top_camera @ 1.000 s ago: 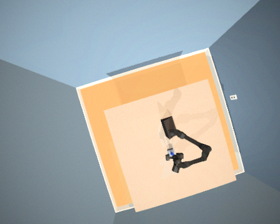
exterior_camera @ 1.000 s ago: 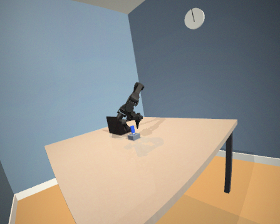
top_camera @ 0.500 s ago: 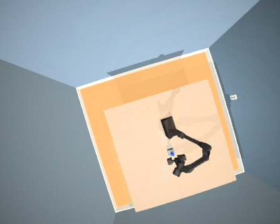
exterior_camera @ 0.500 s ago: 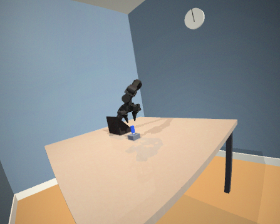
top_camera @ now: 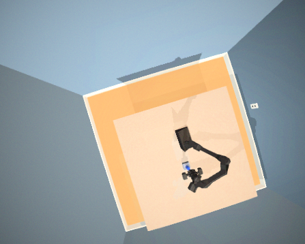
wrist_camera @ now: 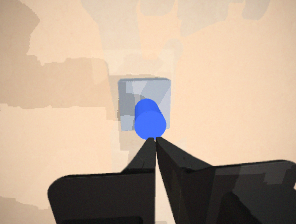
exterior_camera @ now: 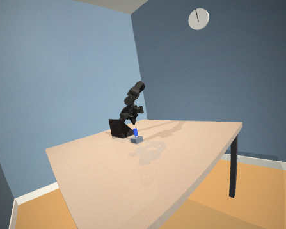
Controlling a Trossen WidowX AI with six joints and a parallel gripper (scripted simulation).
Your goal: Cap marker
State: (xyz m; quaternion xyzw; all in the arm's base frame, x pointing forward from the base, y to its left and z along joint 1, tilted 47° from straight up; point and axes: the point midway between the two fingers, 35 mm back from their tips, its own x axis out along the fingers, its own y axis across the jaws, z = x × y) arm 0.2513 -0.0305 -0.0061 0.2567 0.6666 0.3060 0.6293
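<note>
Now: gripper tip 60 mm above the blue cap. Also, from my gripper tip: grey holder block 120 mm below.
</note>
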